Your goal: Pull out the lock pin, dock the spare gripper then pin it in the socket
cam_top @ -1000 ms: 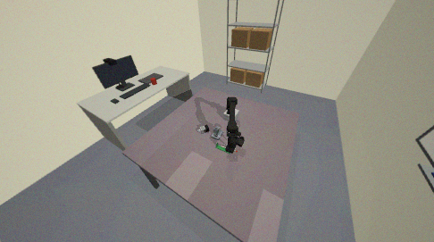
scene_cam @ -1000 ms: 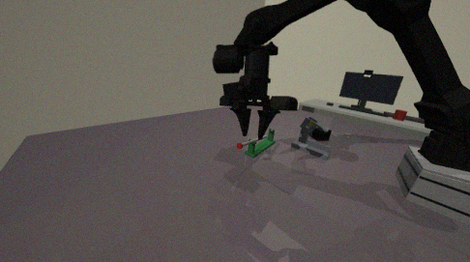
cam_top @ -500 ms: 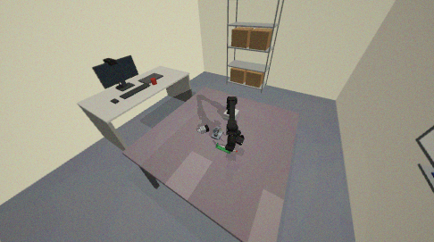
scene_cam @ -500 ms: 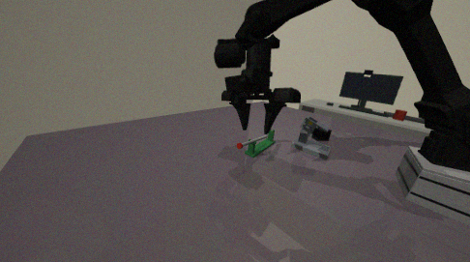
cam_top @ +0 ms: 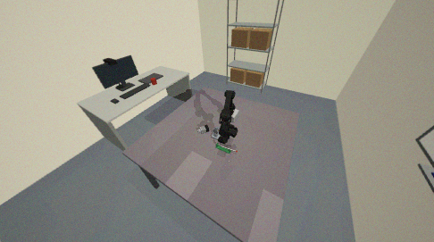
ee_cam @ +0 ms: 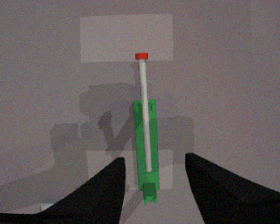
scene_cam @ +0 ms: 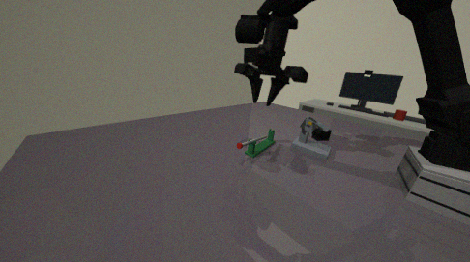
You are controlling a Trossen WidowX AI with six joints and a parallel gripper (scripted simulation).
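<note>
Right now my gripper tip is 10 mm past the green cradle, 40 mm to the left of it and 120 mm above it. Round my gripper tip: mount (130 mm behind, 150 mm to the right, 90 mm below); spare gripper (140 mm behind, 300 mm to the right, 120 mm below).
</note>
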